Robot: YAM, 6 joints.
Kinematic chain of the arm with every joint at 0, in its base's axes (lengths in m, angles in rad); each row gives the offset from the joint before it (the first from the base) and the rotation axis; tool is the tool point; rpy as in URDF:
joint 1: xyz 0 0 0.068 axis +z
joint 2: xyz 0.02 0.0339 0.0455 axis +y
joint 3: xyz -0.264 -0.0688 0 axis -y
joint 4: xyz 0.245 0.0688 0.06 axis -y
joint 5: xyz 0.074 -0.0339 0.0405 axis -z
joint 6: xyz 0.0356 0 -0.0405 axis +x
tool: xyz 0 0 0 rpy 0 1.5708 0
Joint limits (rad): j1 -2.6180..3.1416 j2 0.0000..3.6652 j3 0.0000..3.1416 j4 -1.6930..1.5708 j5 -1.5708..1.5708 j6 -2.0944..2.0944
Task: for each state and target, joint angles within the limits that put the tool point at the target. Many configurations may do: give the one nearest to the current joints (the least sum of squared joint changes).
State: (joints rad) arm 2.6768 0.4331 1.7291 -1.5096 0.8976 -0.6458
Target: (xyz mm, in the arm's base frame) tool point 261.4 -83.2 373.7
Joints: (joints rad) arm 2.7297 0.0544 1.8872 -1.5704 0.9239 -0.6458
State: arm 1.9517 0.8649 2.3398 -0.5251 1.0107 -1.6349
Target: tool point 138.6 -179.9 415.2
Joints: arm 2.0912 0.0532 1.6338 -1.0903 1.0454 -1.6349
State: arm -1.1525 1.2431 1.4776 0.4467 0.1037 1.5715
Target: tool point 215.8 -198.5 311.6
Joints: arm -0.7368 1.2437 0.8534 0.2605 0.0564 1.5715
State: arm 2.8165 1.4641 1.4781 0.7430 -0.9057 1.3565
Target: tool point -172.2 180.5 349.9
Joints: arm 2.2155 1.1279 0.7709 0.6502 -0.9603 1.3565
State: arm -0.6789 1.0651 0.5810 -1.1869 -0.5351 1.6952
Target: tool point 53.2 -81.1 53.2
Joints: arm -1.1031 1.6692 0.2850 -0.7106 -0.3118 1.6952
